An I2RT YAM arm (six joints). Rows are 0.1 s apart.
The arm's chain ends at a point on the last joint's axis. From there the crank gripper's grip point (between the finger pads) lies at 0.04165 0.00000 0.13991 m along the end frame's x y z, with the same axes.
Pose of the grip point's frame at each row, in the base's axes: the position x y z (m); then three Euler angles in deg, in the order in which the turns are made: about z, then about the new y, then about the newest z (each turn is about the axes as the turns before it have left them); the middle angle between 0 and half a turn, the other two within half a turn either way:
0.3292 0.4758 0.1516 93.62 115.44 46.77
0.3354 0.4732 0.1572 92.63 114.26 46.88
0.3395 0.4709 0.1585 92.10 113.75 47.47
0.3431 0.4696 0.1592 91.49 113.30 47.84
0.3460 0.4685 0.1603 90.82 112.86 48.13
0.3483 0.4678 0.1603 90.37 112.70 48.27
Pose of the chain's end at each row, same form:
0.3667 0.3639 0.2375 93.62 115.44 46.77
0.3711 0.3589 0.2406 92.63 114.26 46.88
0.3744 0.3554 0.2406 92.10 113.75 47.47
0.3770 0.3530 0.2402 91.49 113.30 47.84
0.3787 0.3508 0.2403 90.82 112.86 48.13
0.3801 0.3496 0.2399 90.37 112.70 48.27

